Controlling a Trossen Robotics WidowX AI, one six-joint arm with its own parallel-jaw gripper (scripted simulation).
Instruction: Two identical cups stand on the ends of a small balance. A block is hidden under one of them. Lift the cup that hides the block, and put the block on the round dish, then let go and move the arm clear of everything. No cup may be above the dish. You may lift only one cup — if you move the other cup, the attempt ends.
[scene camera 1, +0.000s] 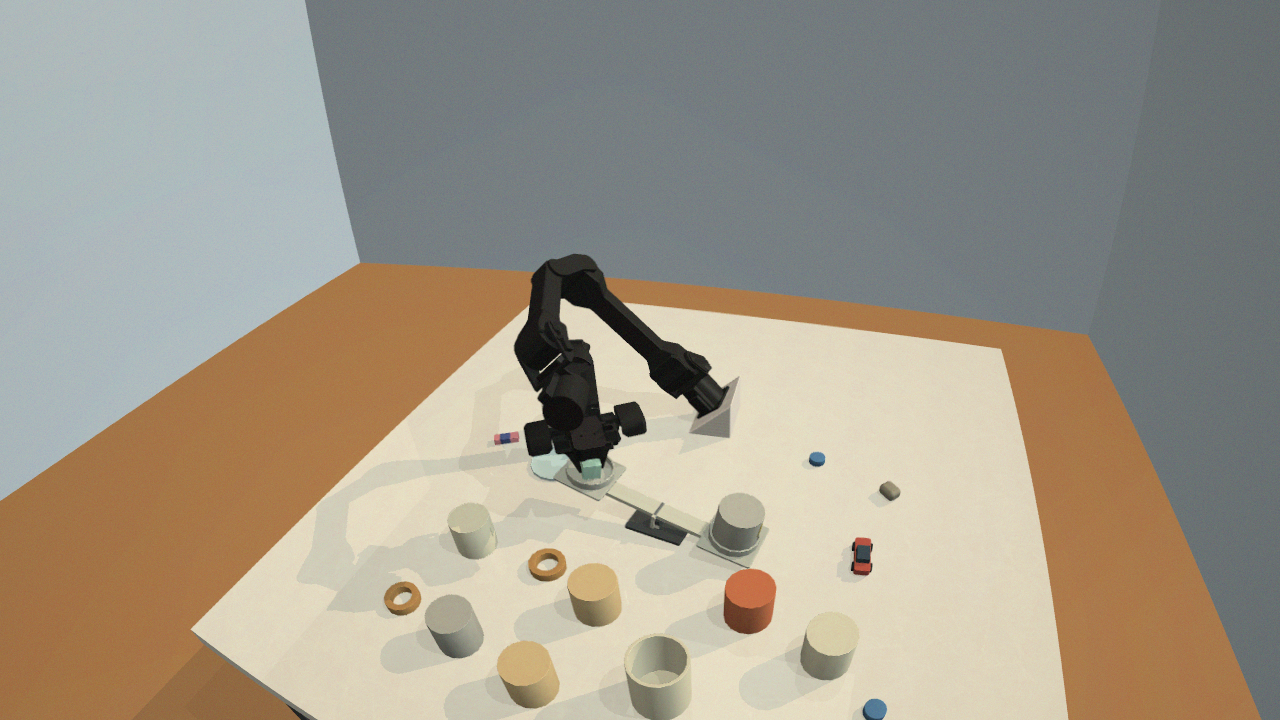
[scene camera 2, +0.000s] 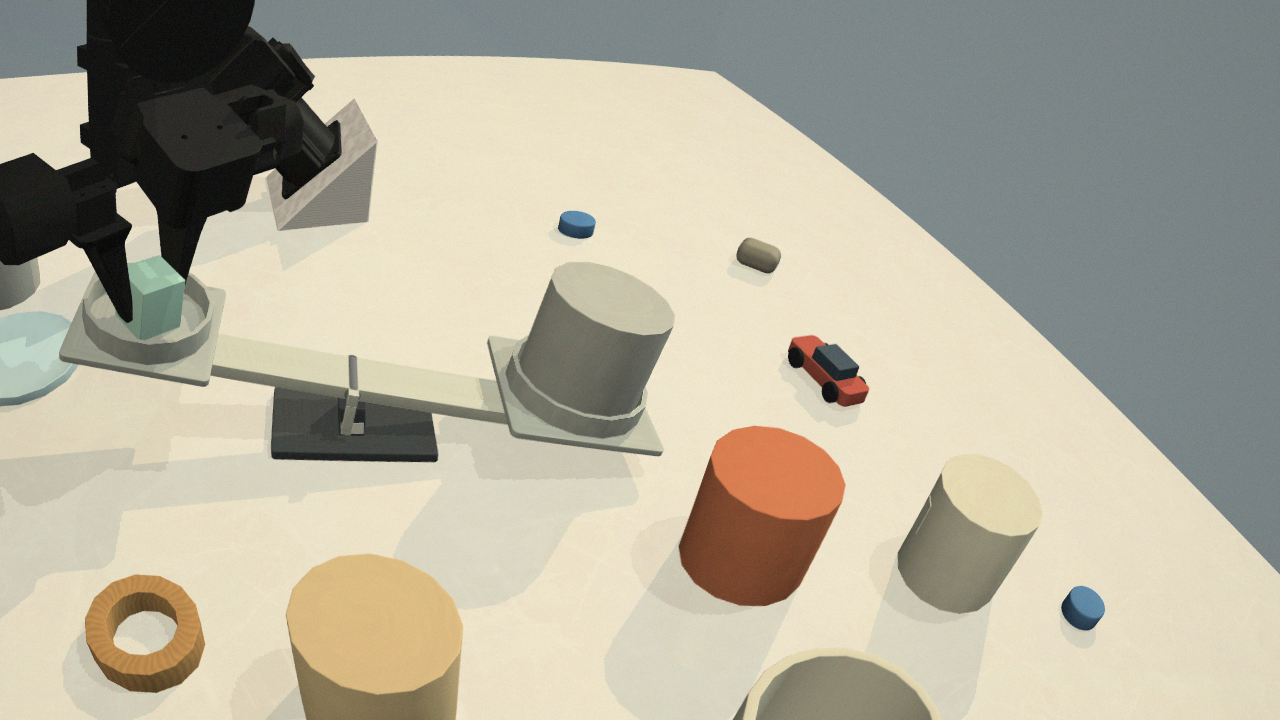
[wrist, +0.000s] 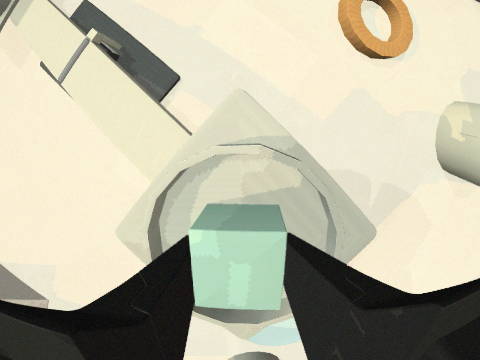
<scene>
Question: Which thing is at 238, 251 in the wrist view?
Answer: A pale green block.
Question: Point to the gripper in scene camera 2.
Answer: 150, 307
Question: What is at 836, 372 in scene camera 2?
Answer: A toy car.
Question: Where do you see a pale green block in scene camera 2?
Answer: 157, 290
</scene>
